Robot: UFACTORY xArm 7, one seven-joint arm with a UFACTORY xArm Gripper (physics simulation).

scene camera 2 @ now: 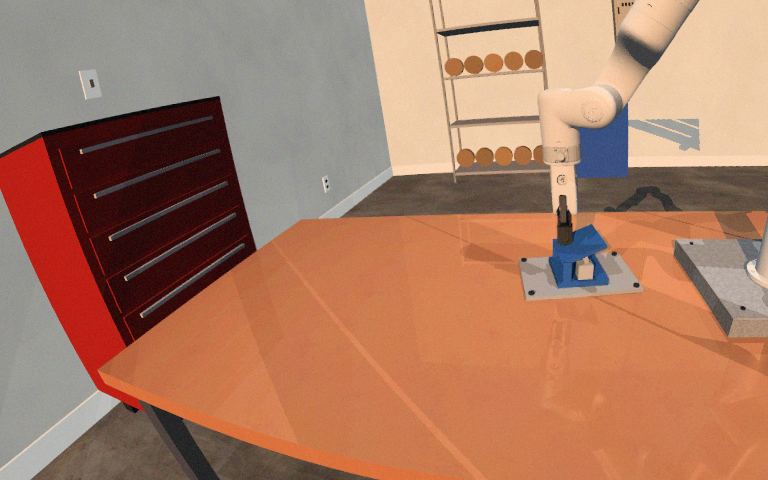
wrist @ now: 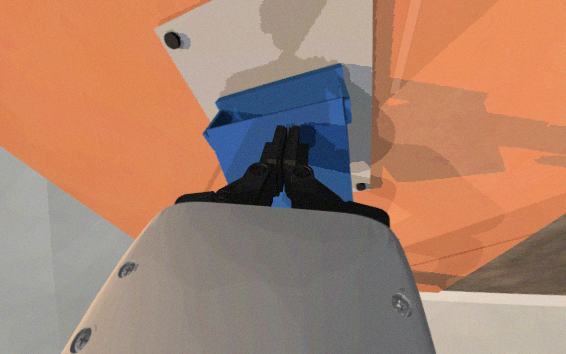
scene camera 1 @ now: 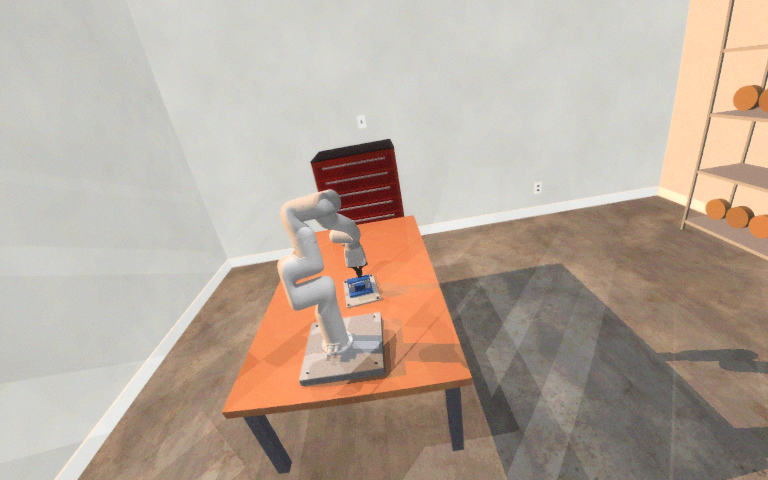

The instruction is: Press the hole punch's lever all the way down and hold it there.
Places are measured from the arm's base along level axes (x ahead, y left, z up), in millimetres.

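Pixels of known places: gripper, fingertip midpoint: point(scene camera 2: 564, 242) point(wrist: 288, 142) point(scene camera 1: 360, 276); arm's base, origin of the base link: point(scene camera 1: 337, 342).
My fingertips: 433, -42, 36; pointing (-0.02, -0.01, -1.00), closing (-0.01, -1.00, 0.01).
Ahead of a thing's pixels: the offset from my fingertips to its middle, as dx, dy, dz. "*": to the spot under its first point. Level surfaces: height alone.
The blue hole punch @(* -26, +5, -53) point(scene camera 1: 360, 287) point(scene camera 2: 560, 272) stands on a pale plate @(-29, +6, -66) point(scene camera 1: 368, 301) point(scene camera 2: 623, 277) point(wrist: 210, 55) with black studs at its corners. Its blue lever @(-29, +6, +1) point(scene camera 2: 586, 243) point(wrist: 240, 150) is tilted, with the end toward the robot's base raised and the far end lower. My gripper point(scene camera 1: 359, 275) point(scene camera 2: 564, 242) point(wrist: 288, 142) is shut and empty, pointing down. Its fingertips are at the lever's lower end in scene camera 2 and over the lever's broad blue face in the wrist view. Whether they touch it is hard to tell. The fingers hide part of the lever.
The punch's plate lies on the orange table @(dz -73) point(scene camera 1: 396, 243) point(scene camera 2: 339, 316) point(wrist: 75, 75). The arm's grey base plate point(scene camera 1: 368, 362) point(scene camera 2: 702, 283) is near it. A red drawer cabinet point(scene camera 1: 362, 181) point(scene camera 2: 152, 186) stands past the table's far end. Shelves with round brown items stand farther away.
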